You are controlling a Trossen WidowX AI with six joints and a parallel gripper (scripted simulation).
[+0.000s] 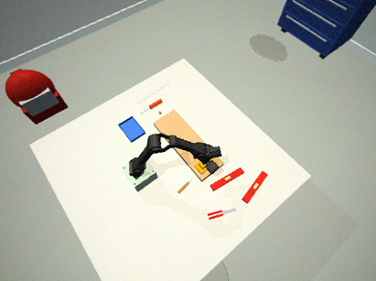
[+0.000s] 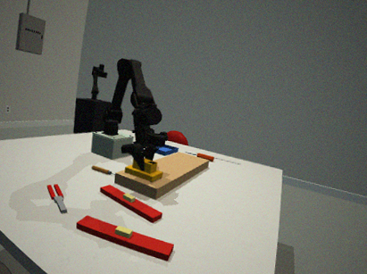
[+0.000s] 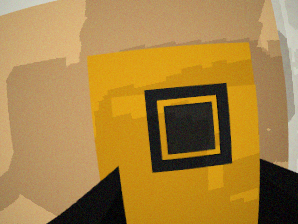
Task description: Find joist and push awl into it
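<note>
Now: the blue tray 550 mm to the left of my gripper tip, 150 mm behind it and 50 mm below it. The rest, counted from my gripper tip: awl 170 mm behind, 60 mm below; then yellow stud finder 20 mm above; then square indicator 30 mm above, 20 mm ahead.
</note>
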